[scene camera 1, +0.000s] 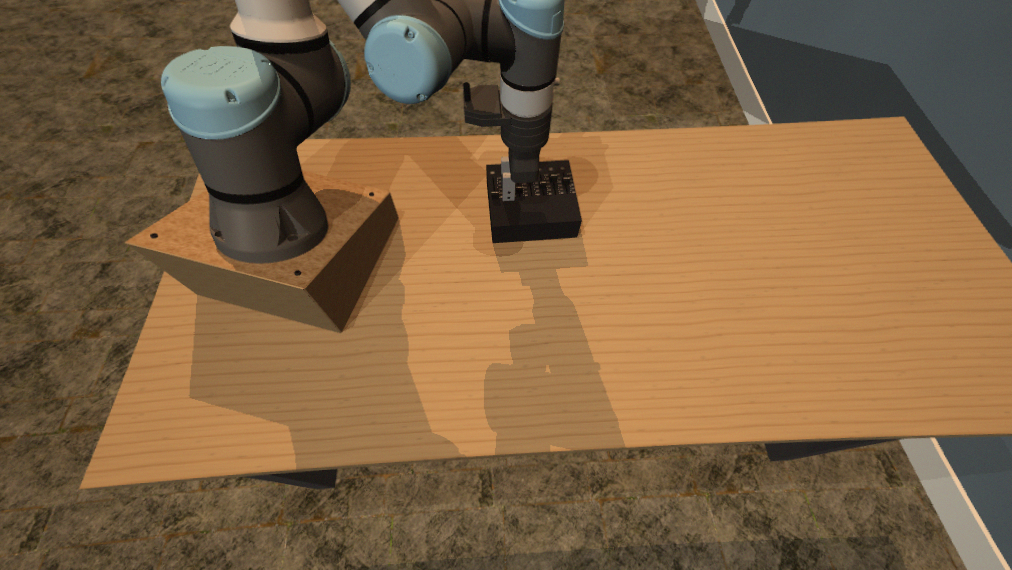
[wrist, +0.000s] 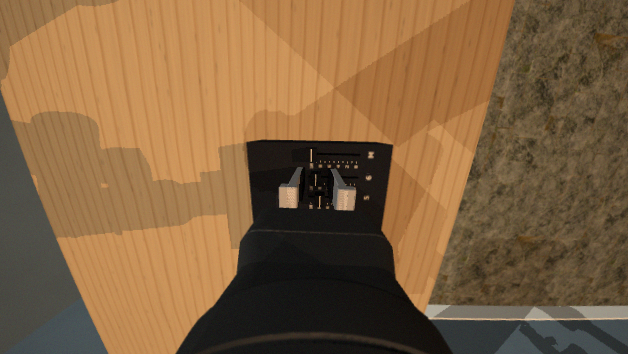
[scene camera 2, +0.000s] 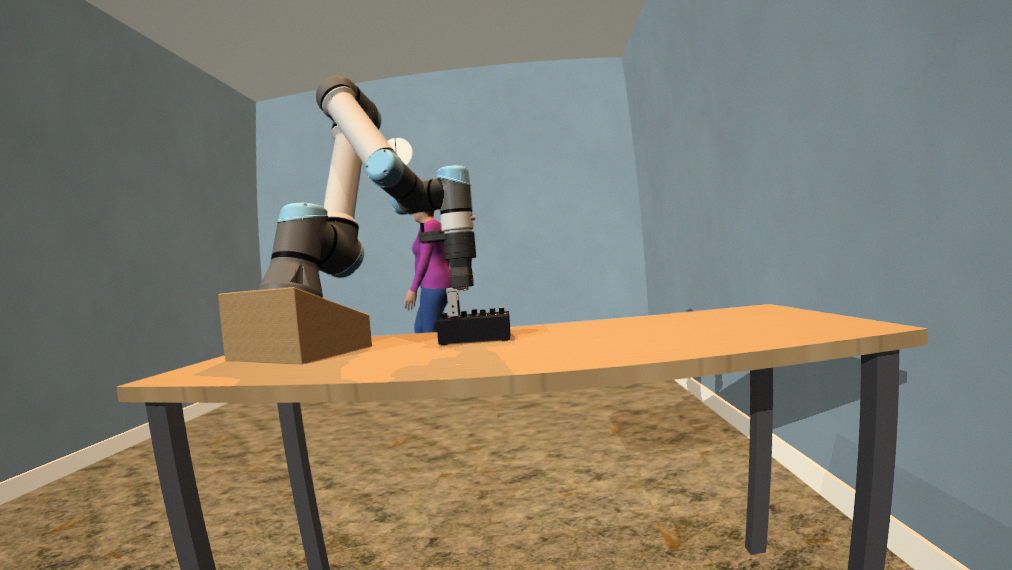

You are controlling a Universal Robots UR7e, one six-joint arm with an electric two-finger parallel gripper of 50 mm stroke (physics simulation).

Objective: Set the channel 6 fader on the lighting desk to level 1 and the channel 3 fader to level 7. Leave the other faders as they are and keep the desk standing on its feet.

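Pixels of known places: gripper, fingertip midpoint: (scene camera 1: 507, 192) (wrist: 316, 178) (scene camera 2: 454, 315); arm's base at its link origin: (scene camera 1: 274, 230) (scene camera 2: 289, 300).
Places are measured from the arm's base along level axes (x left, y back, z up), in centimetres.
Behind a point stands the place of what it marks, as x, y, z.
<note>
The black lighting desk (scene camera 1: 534, 215) @(9.1, -40.1, -7.3) (scene camera 2: 474, 329) @(7.3, -40.9, -9.7) (wrist: 267, 210) stands flat on the wooden table. My gripper (scene camera 1: 507, 186) @(13.9, -35.4, -6.9) (scene camera 2: 453, 311) @(13.9, -35.4, -6.9) (wrist: 316, 178) @(13.9, -35.4, -6.9) points down, low over the desk's end with the M and 6 labels. It is partly open and holds nothing. In the wrist view its fingers stand on either side of the channel 6 fader (wrist: 315, 180) @(13.8, -35.4, -6.0), along its slot, with small gaps visible. That fader is near the slot's high-number end; its exact level cannot be read. The channel 3 fader is hidden under the gripper body in the wrist view and too small to make out in the scene views.
The M fader (wrist: 311, 155) @(13.1, -33.0, -6.0) stands at its high-number end, beside channel 6. The channel 5 fader (wrist: 319, 201) @(14.4, -37.5, -6.0) shows on the other side, close to the fingers. The arm's wooden base block (scene camera 1: 247, 297) @(-7.9, 5.1, -7.0) (scene camera 2: 258, 325) @(-8.3, 3.8, -4.6) is left of the desk. A person (scene camera 2: 431, 261) stands behind the table.
</note>
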